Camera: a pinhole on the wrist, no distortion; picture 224 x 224 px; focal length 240.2 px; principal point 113.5 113.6 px. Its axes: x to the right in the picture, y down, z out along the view. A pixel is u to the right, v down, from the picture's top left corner.
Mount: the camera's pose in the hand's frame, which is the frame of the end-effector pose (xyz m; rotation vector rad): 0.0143 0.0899 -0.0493 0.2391 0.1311 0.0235
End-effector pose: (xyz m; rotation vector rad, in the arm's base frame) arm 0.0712 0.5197 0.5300 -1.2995 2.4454 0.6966
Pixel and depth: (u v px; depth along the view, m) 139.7 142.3 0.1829
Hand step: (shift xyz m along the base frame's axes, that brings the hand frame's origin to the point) -0.0865 0.0622 -0.1164
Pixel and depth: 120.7 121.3 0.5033
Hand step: -0.0325 0.1630 -0.4158
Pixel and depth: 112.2 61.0 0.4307
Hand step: 0.0553 0.0871 -0.3503
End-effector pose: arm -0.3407 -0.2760 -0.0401 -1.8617 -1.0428 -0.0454
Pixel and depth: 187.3 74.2 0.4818
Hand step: -0.0656 0.4432 -0.0338
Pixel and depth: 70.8 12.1 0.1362
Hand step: -0.0211 0.0591 -0.0349
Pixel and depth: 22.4 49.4 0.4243
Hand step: -0.2762 0.2308 -0.1362
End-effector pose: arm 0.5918 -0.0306 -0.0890 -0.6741 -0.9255 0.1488
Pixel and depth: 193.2 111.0 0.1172
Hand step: 0.0062 0.1040 0.0339
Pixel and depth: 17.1 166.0 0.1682
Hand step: -0.1063 0.1149 -0.0170
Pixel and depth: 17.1 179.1 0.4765
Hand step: -0.4147 0.2509 0.0568
